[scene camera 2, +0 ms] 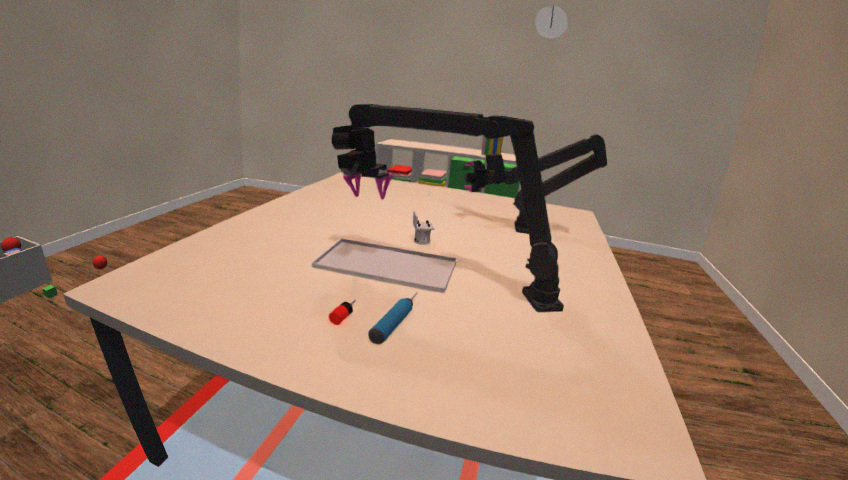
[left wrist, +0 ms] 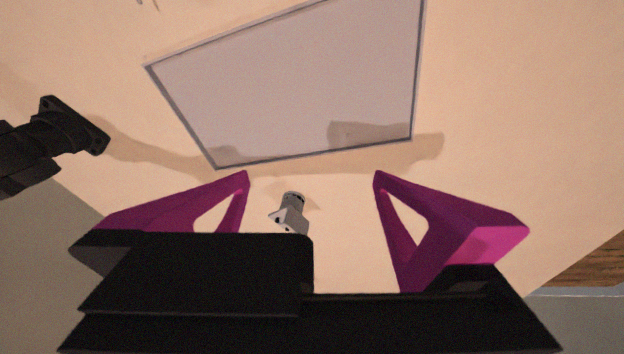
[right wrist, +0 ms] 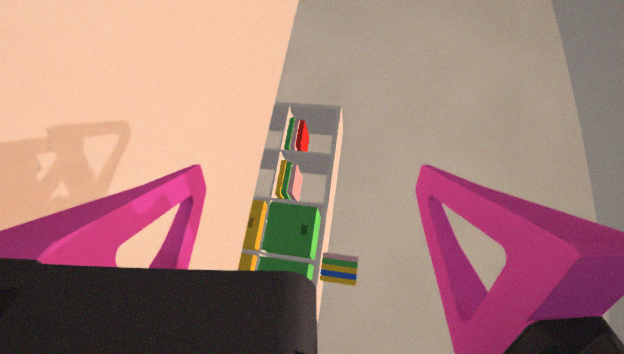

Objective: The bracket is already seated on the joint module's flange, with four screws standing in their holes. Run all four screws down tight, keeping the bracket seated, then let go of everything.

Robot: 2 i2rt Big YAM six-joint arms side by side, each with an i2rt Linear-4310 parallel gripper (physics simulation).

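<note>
The small grey joint module stands upright on the table, behind the tray in the scene view. The light grey bracket sits on its top, one plate rising upright. Dark screw heads show on the bracket; their number and depth cannot be told. A blue driver and a shorter red driver lie on the table in front of the tray. My left gripper is open and empty, high above the table, left of the module in the scene view. My right gripper is open and empty, farther back.
A shallow grey tray lies between the module and the drivers. The right arm's base stands at the table's far right side, the left arm's base nearer. A shelf unit with books and green doors stands behind the table.
</note>
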